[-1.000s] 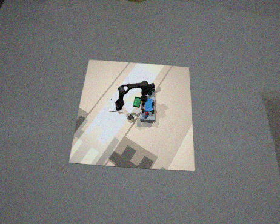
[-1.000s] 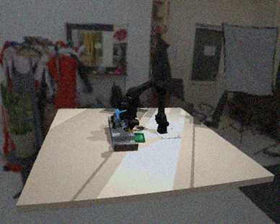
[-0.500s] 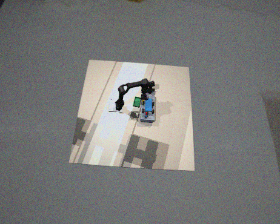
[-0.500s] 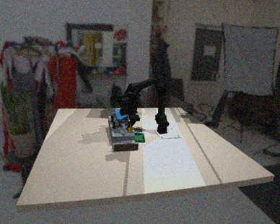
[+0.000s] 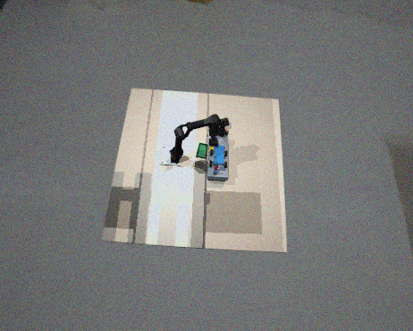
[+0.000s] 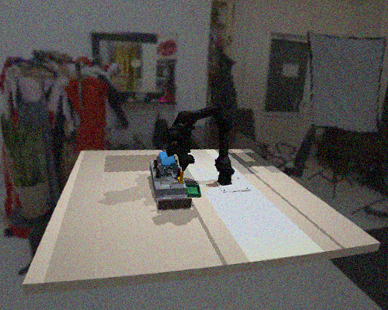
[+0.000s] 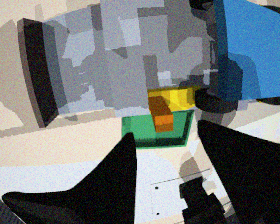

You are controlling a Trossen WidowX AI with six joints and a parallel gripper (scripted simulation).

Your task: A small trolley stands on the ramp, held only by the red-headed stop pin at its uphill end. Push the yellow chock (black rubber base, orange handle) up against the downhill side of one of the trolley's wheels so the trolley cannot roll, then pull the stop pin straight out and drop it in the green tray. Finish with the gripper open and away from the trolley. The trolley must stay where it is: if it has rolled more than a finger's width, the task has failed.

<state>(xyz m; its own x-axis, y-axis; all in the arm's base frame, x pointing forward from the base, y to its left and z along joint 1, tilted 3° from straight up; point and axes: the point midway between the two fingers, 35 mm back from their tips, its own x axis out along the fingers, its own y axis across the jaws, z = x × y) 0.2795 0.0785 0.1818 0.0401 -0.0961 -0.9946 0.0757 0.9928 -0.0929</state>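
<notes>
Right now the red-headed stop pin is 230 mm to the right of my gripper tip and 10 mm below it. The rest, counted from my gripper tip: blue trolley (130 mm to the right, 40 mm ahead, 30 mm below); then yellow chock (60 mm below, 30 mm to the right, 10 mm behind); then grey ramp (120 mm to the right, 90 mm below, 40 mm ahead).
</notes>
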